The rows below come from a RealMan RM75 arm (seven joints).
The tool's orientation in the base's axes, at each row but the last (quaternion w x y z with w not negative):
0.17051, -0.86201, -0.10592, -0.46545
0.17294, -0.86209, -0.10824, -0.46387
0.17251, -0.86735, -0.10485, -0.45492
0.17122, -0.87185, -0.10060, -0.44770
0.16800, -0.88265, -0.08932, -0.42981
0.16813, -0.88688, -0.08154, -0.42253
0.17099, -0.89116, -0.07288, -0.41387
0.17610, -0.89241, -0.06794, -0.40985
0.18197, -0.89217, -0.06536, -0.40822
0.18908, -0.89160, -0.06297, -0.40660
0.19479, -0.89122, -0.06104, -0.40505
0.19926, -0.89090, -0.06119, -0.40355
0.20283, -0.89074, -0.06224, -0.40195
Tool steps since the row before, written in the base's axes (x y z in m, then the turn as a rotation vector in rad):
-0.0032, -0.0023, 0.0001, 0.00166, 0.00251, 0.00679
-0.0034, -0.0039, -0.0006, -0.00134, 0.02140, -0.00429
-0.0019, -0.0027, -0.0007, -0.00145, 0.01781, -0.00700
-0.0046, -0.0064, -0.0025, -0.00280, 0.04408, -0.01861
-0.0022, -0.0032, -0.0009, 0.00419, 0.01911, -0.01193
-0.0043, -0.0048, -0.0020, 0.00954, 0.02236, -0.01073
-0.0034, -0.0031, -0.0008, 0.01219, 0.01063, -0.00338
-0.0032, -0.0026, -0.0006, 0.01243, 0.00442, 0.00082
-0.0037, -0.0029, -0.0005, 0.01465, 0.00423, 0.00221
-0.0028, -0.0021, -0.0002, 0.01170, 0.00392, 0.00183
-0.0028, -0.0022, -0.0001, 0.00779, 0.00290, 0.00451
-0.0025, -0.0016, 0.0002, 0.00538, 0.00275, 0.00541
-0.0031, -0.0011, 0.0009, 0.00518, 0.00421, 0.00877
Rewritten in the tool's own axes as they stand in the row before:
-0.0017, 0.0010, -0.0034, 0.00666, -0.00307, -0.00120
-0.0025, 0.0025, -0.0038, -0.00376, -0.01924, 0.00970
-0.0017, 0.0020, -0.0021, -0.00615, -0.01542, 0.00962
-0.0048, 0.0049, -0.0046, -0.01582, -0.03764, 0.02510
-0.0021, 0.0025, -0.0023, -0.00658, -0.01384, 0.01704
-0.0043, 0.0037, -0.0037, -0.00227, -0.01560, 0.02139
-0.0028, 0.0022, -0.0031, 0.00518, -0.00576, 0.01459
-0.0025, 0.0017, -0.0029, 0.00866, -0.00102, 0.00994
-0.0027, 0.0018, -0.0034, 0.01117, -0.00063, 0.01059
-0.0019, 0.0012, -0.0027, 0.00895, -0.00102, 0.00863
-0.0018, 0.0013, -0.0028, 0.00840, -0.00192, 0.00390
-0.0014, 0.0007, -0.0025, 0.00747, -0.00271, 0.00163
-0.0013, -0.0001, -0.0031, 0.00975, -0.00514, 0.00010

